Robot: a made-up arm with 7 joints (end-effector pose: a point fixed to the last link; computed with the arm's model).
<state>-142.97 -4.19 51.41 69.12 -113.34 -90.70 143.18</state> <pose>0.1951 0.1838 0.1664 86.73 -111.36 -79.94</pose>
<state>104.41 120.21 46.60 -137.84 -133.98 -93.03 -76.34</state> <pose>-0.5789 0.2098 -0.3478 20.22 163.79 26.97</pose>
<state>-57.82 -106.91 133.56 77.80 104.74 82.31 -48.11</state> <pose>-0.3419 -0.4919 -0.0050 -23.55 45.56 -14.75</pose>
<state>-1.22 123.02 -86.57 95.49 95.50 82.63 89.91</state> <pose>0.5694 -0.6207 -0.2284 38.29 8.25 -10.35</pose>
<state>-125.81 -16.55 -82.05 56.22 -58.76 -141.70 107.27</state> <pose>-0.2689 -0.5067 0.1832 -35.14 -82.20 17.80</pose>
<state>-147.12 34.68 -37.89 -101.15 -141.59 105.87 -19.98</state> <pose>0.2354 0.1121 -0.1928 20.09 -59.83 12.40</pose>
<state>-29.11 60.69 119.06 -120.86 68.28 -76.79 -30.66</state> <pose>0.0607 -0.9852 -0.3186 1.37 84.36 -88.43</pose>
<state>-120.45 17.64 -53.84 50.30 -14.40 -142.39 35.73</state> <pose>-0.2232 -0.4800 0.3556 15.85 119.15 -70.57</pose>
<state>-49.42 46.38 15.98 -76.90 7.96 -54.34 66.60</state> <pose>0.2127 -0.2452 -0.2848 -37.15 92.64 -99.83</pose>
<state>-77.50 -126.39 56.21 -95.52 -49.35 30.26 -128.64</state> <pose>-0.1089 -0.4198 0.3121 30.42 10.12 130.41</pose>
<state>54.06 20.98 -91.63 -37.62 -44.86 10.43 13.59</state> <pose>-0.0400 -0.1146 0.0799 -17.70 58.30 91.30</pose>
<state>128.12 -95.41 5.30 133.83 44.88 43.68 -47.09</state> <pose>-0.1699 -0.0586 0.0999 20.11 72.25 84.43</pose>
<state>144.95 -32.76 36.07 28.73 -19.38 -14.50 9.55</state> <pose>-0.1611 -0.0028 0.1007 49.91 -37.33 146.06</pose>
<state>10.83 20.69 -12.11 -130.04 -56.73 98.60 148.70</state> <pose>0.2982 -0.6332 -0.4735 -101.01 144.04 17.42</pose>
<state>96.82 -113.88 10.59 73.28 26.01 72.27 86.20</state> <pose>0.0410 -0.0183 -0.4817 -61.73 107.48 72.26</pose>
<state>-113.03 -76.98 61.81 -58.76 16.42 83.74 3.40</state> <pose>-0.6630 -0.4609 0.1902 -60.18 12.62 -70.32</pose>
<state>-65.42 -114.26 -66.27 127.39 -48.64 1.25 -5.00</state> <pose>0.1659 -0.2263 0.3207 -67.97 -71.87 -110.55</pose>
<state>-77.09 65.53 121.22 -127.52 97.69 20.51 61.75</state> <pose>-0.2504 -0.5319 -0.4618 -127.74 50.21 49.57</pose>
